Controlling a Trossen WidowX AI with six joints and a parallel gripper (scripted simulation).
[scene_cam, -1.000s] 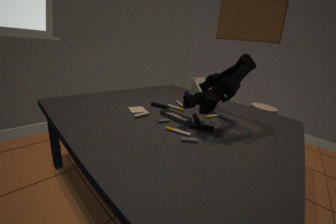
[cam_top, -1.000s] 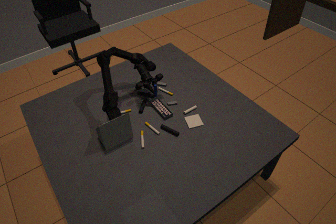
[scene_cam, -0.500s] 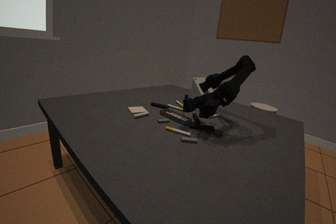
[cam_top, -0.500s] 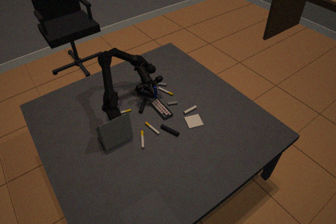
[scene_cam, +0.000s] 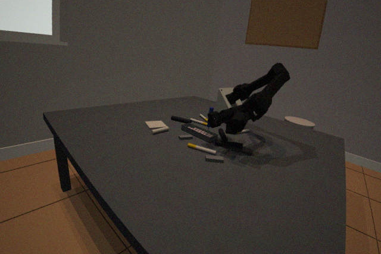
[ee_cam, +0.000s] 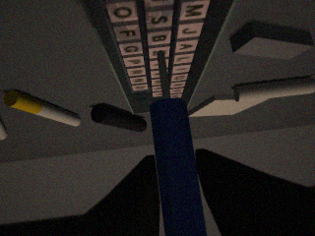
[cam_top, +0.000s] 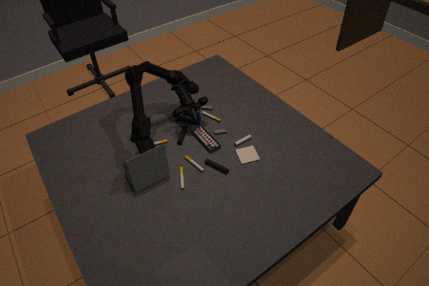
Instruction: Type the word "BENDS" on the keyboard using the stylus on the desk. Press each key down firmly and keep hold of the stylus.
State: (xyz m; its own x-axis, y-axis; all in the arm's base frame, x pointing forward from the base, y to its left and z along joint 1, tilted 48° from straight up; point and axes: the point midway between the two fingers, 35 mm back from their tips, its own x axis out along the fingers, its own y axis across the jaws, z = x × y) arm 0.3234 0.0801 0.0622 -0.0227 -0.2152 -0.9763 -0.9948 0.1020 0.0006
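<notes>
The blue stylus lies 1 cm below my gripper tip. Round my gripper tip: white pad 9 cm ahead, 26 cm to the right, 8 cm below; white marker 14 cm ahead, 18 cm to the right, 8 cm below; stylus tip 5 cm below.
</notes>
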